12 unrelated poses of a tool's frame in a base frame.
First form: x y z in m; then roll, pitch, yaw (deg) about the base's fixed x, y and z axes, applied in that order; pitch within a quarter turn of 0, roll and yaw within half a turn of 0.
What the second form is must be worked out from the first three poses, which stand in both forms.
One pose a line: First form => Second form
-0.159, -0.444, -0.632, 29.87, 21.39, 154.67 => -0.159, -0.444, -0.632, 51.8, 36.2, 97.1
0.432, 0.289, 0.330, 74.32, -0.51, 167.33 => 0.432, 0.289, 0.330, 90.5, 74.3, 77.2
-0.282, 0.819, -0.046, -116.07, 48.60, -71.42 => -0.282, 0.819, -0.046, -38.4, 106.9, 38.7
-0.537, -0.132, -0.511, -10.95, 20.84, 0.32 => -0.537, -0.132, -0.511, -26.5, 23.4, 28.9
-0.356, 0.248, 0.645, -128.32, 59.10, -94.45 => -0.356, 0.248, 0.645, -25.2, 108.6, 29.7
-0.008, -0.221, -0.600, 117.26, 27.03, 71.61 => -0.008, -0.221, -0.600, 60.1, 114.1, -31.6
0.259, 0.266, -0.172, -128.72, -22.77, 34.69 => 0.259, 0.266, -0.172, -118.3, 125.2, 107.5
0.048, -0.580, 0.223, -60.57, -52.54, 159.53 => 0.048, -0.580, 0.223, -146.3, 72.6, -86.3
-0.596, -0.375, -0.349, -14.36, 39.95, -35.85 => -0.596, -0.375, -0.349, -16.5, 42.0, -14.1
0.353, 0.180, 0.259, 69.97, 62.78, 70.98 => 0.353, 0.180, 0.259, 25.8, 81.0, -1.1
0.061, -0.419, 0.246, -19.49, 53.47, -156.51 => 0.061, -0.419, 0.246, -13.9, 55.9, -132.7
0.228, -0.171, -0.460, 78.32, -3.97, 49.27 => 0.228, -0.171, -0.460, 94.1, 78.3, -41.5
